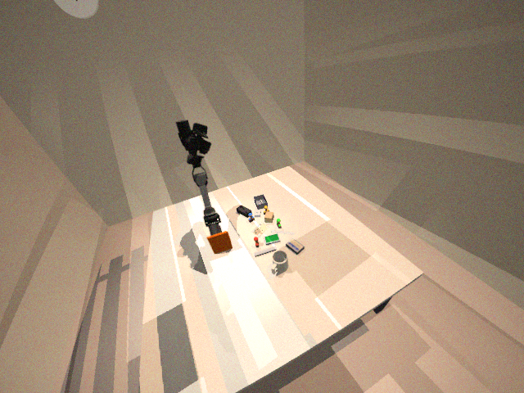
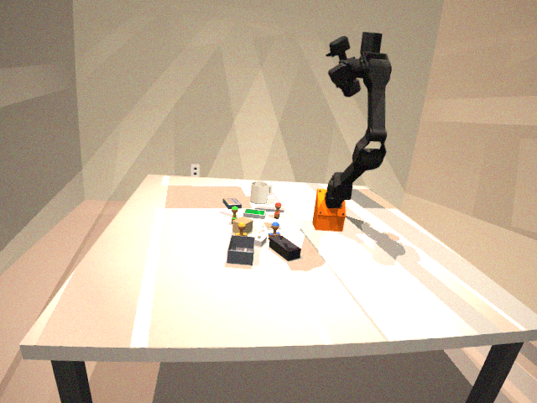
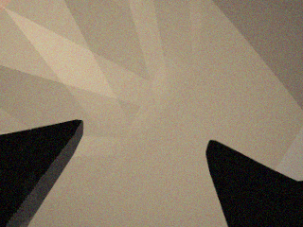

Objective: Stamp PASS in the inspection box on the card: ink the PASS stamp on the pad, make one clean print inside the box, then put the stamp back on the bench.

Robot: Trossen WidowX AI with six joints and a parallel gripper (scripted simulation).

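My gripper tip is now 590 mm above the green-knobbed stamp, 290 mm short of it and 40 mm to the left of it. Round my gripper tip: red-knobbed stamp: 590 mm below, 110 mm to the right, 110 mm ahead; then pale card: 610 mm below, 170 mm ahead; then blue-knobbed stamp: 590 mm below, 150 mm ahead, 100 mm to the left.
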